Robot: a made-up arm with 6 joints.
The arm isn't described. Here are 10 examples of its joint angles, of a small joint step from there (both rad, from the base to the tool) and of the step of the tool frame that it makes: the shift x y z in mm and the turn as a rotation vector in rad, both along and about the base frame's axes.
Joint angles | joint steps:
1: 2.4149 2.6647 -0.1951 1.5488 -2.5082 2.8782 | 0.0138 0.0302 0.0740 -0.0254 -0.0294 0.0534
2: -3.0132 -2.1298 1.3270 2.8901 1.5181 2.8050 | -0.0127 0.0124 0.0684 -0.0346 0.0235 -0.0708
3: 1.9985 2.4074 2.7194 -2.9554 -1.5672 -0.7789 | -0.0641 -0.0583 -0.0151 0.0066 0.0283 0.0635
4: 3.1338 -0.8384 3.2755 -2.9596 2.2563 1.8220 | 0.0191 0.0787 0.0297 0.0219 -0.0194 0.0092
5: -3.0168 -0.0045 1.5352 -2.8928 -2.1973 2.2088 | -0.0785 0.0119 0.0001 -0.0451 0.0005 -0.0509
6: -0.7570 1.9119 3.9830 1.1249 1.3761 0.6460 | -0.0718 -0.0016 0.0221 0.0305 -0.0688 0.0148
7: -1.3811 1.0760 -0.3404 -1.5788 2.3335 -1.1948 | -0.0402 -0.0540 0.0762 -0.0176 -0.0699 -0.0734
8: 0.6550 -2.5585 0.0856 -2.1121 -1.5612 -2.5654 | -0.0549 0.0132 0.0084 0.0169 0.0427 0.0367
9: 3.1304 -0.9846 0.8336 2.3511 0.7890 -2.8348 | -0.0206 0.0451 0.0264 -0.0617 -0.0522 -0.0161
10: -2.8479 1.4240 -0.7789 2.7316 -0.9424 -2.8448 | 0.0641 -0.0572 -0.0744 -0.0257 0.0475 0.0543
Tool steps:
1: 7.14 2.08 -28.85 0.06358 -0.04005 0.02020
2: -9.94 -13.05 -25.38 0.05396 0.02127 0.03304
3: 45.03 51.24 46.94 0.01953 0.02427 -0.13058
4: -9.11 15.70 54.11 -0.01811 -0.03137 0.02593
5: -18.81 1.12 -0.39 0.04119 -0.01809 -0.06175
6: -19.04 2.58 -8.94 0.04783 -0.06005 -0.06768
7: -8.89 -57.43 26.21 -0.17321 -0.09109 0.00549
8: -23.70 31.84 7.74 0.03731 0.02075 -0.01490
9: -21.87 -8.37 26.38 -0.02702 0.00931 0.06146
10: 25.89 -13.60 38.40 0.03602 -0.07041 0.08177
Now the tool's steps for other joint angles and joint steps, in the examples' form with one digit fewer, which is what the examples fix.
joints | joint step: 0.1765 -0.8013 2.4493 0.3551 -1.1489 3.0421 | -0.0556 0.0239 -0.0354 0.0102 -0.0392 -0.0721
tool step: -10.6 54.0 40.8 -0.0345 0.0682 0.0187
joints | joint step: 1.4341 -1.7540 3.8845 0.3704 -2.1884 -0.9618 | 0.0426 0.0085 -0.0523 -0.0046 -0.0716 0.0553
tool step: 6.1 -14.1 -22.6 -0.1379 0.0556 0.0305
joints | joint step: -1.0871 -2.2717 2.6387 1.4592 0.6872 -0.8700 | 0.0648 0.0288 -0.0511 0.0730 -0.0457 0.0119
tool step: -30.4 40.7 -4.0 0.0372 0.0884 0.1388
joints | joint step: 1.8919 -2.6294 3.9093 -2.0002 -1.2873 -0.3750 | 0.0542 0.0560 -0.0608 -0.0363 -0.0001 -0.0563
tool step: -3.1 -40.9 -43.7 -0.1714 -0.0128 0.0873
